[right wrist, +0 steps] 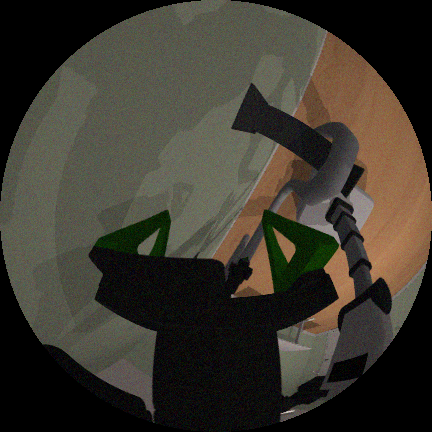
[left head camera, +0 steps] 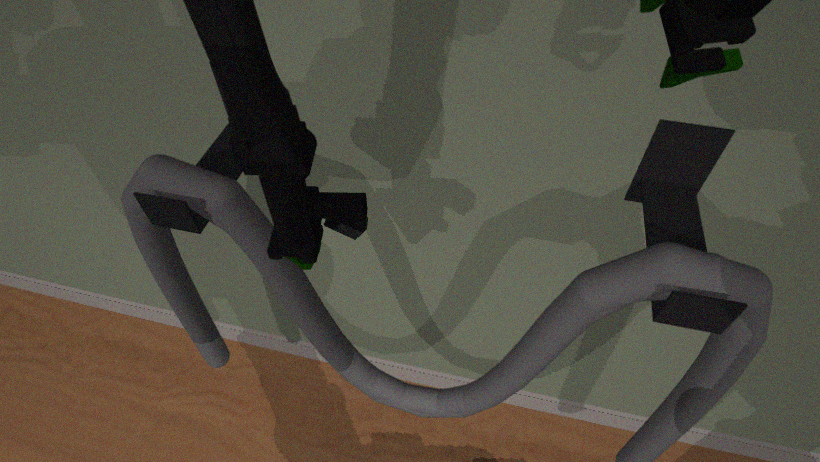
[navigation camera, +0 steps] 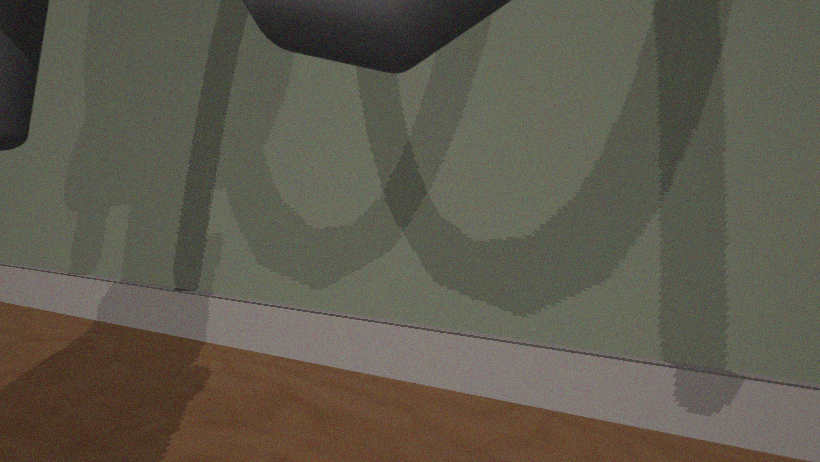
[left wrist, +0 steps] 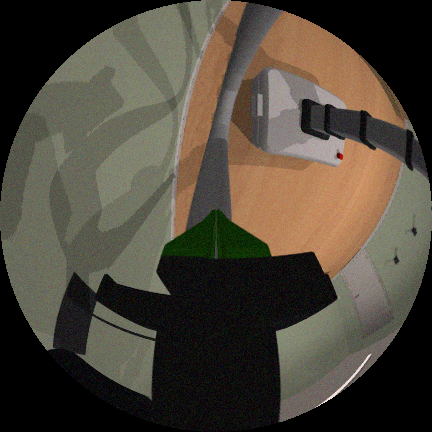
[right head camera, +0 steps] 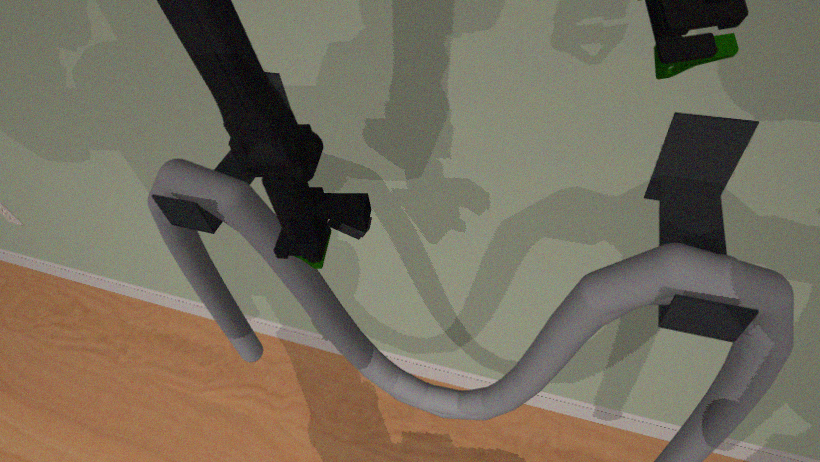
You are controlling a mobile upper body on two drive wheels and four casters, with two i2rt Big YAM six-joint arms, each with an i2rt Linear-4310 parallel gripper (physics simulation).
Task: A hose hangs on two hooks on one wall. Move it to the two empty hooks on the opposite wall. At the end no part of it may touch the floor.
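Places are measured from the left arm's base along level axes (x down, y back, z left), in centimetres.
Pixels of known places: left gripper, fingertip midpoint: (right wrist: 247, 257) (left head camera: 307, 268) (left wrist: 215, 215) (right head camera: 318, 267); right gripper, fingertip midpoint: (right wrist: 215, 214) (left head camera: 655, 48) (right head camera: 653, 37).
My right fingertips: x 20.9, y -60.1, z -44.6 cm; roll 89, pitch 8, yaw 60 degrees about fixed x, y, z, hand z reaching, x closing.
Note:
For each thing: its top centre in the pictures, then the offset to it from my right fingertips. "spot": a spot on its surface instead. Level surfaces: height alone.
- left hook, surface spot: (left head camera: 172, 213) (right head camera: 187, 214) spot: dx +21.8, dy +5.5, dz +60.4 cm
- right hook, surface spot: (right head camera: 691, 220) (left head camera: 673, 221) (right wrist: 288, 131) spot: dx +25.1, dy +3.1, dz -10.7 cm
- wooden floor, its level: dx +120.0 cm
The grey hose (left head camera: 441, 401) (right head camera: 470, 404) (left wrist: 220, 115) (right wrist: 345, 150) hangs over the left hook (left head camera: 172, 213) (right head camera: 186, 213) and the right hook (left head camera: 674, 218) (right head camera: 691, 220) (right wrist: 295, 132), sagging between them with both ends hanging down. My left gripper (left head camera: 302, 264) (right head camera: 312, 262) (left wrist: 215, 215) is shut, its fingertips together with no hose between them. It overlaps the hose's sloping stretch just right of the left hook in the head views; whether they touch is unclear. My right gripper (left head camera: 677, 40) (right wrist: 215, 214) is open and empty, above the right hook. Two small dark hooks (left wrist: 414, 231) (left wrist: 396, 260) show on the opposite wall.
The green wall (left head camera: 516, 143) (navigation camera: 516, 143) meets a pale baseboard (navigation camera: 401, 350) and wooden floor (left head camera: 114, 373) (navigation camera: 344, 418). My grey wheeled base (left wrist: 285, 110) (right wrist: 362, 205) stands on the floor beyond the hose. Shadows of the arms and hose fall across the wall.

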